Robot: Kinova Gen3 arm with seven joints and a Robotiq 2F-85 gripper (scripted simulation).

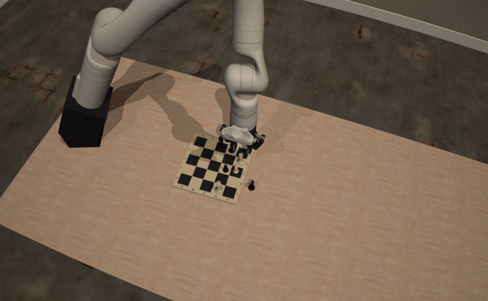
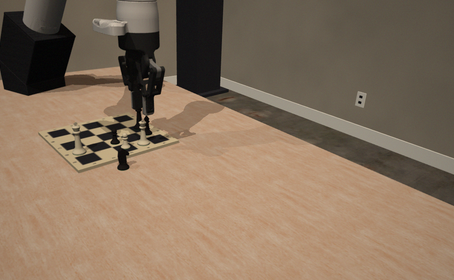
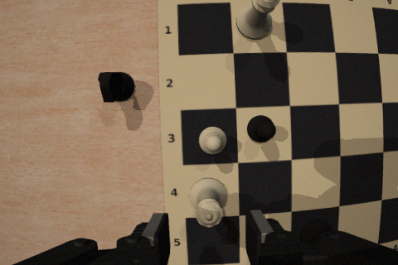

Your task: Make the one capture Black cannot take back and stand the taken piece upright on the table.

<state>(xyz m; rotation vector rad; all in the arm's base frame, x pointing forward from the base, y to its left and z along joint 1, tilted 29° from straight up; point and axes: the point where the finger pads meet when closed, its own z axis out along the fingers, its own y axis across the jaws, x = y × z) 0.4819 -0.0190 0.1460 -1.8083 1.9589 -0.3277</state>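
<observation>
The white queen lies 6 cm below my hand. Also, from my hand: black pawn 7 cm below, 5 cm to the right, 4 cm behind; then white pawn 7 cm below, 4 cm to the right, 1 cm behind; then black king 8 cm behind, 6 cm below, 4 cm to the left.
</observation>
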